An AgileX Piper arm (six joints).
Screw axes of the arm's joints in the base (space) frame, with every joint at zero. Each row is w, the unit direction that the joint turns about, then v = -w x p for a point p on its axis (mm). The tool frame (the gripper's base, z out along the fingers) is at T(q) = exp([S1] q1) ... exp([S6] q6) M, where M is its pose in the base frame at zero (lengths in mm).
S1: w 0 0 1 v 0 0 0
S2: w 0 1 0 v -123 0 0
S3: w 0 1 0 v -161.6 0 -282.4
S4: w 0.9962 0 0.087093 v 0 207.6 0
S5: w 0 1 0 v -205.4 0 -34.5
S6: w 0.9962 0 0.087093 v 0 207.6 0
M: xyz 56.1 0 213.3 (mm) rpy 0 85 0 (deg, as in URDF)
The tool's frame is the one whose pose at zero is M.
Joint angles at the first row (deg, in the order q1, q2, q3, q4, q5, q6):
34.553 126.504 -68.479 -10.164 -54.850 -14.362
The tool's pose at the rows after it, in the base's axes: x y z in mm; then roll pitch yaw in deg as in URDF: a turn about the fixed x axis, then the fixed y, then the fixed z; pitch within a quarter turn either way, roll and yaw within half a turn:
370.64, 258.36, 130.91, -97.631, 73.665, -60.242
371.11, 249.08, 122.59, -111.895, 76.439, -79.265
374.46, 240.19, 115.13, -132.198, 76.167, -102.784
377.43, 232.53, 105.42, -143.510, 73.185, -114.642
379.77, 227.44, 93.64, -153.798, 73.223, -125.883
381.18, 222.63, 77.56, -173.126, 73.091, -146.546
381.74, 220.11, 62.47, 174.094, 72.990, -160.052
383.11, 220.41, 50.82, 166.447, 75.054, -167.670
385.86, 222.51, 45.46, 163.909, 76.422, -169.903
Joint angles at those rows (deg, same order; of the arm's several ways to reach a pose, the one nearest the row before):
34.324 126.504 -66.534 -3.459 -52.877 -14.212
34.324 126.503 -65.182 2.871 -51.336 -14.213
33.713 126.504 -64.888 6.880 -47.544 -14.167
32.626 126.974 -64.797 6.970 -43.892 -14.066
31.906 128.487 -64.797 6.970 -43.838 -11.326
31.272 130.647 -64.798 6.873 -44.210 -5.574
30.913 133.096 -64.906 6.335 -46.392 -1.178
30.800 135.788 -65.498 5.571 -50.861 1.177
30.800 137.417 -66.637 5.106 -52.821 1.682

